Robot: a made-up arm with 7 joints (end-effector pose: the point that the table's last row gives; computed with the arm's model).
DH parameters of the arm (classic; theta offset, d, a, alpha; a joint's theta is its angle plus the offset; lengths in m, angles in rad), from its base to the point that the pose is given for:
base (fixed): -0.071 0 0 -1.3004
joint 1: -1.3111 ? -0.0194 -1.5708
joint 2: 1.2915 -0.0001 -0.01 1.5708
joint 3: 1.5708 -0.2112 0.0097 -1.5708
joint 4: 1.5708 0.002 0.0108 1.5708
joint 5: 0 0.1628 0.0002 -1.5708
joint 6: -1.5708 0 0.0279 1.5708
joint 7: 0 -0.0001 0 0
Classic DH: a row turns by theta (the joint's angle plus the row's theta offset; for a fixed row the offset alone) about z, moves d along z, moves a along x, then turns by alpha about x.
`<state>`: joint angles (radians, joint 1 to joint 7).
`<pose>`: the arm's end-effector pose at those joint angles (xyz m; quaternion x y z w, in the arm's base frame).
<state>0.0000 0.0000 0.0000 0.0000 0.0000 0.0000 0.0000</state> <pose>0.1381 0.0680 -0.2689 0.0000 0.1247 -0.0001 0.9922</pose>
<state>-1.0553 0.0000 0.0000 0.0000 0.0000 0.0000 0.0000</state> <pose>0.3089 -0.0131 -0.0208 -0.0173 -0.3725 -0.1378 0.9176</pose>
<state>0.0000 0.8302 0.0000 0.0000 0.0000 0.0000 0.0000</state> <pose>0.1582 0.2282 -0.1903 0.4001 0.1141 -0.0504 0.9079</pose>
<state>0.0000 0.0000 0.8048 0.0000 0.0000 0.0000 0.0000</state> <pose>0.0771 0.2118 -0.2534 0.0488 0.1147 0.3885 0.9130</pose>
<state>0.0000 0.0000 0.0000 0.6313 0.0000 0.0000 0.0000</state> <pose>0.0688 0.0680 -0.3652 0.0000 0.4266 -0.0001 0.9045</pose>
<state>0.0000 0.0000 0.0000 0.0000 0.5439 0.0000 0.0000</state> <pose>0.1381 0.0681 -0.2689 0.2665 0.1201 -0.0336 0.9557</pose>
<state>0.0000 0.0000 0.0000 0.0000 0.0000 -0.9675 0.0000</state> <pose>0.1321 0.0680 -0.2437 0.0000 -0.3511 -0.0001 0.9363</pose>
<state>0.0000 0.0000 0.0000 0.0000 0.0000 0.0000 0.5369</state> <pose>0.1381 0.0680 -0.2689 0.0331 0.1202 0.2631 0.9567</pose>
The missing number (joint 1, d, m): 0.0527
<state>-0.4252 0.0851 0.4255 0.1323 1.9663 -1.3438 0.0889</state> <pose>0.2209 0.1126 -0.2233 0.7002 -0.2756 -0.4084 0.5167</pose>
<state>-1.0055 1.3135 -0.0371 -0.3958 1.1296 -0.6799 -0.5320</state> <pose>0.2117 0.1368 0.0918 0.9652 -0.2367 -0.0703 0.0863</pose>
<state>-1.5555 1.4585 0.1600 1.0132 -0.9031 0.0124 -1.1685</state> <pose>0.1871 0.3706 0.1665 0.1358 -0.4142 -0.1915 0.8794</pose>
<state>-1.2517 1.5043 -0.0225 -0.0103 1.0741 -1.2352 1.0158</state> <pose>0.2005 0.1952 0.1562 0.6070 -0.7743 -0.1279 0.1251</pose>
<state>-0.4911 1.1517 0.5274 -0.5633 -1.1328 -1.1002 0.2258</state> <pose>0.1375 0.1921 0.0750 -0.1365 -0.8260 -0.1364 0.5296</pose>
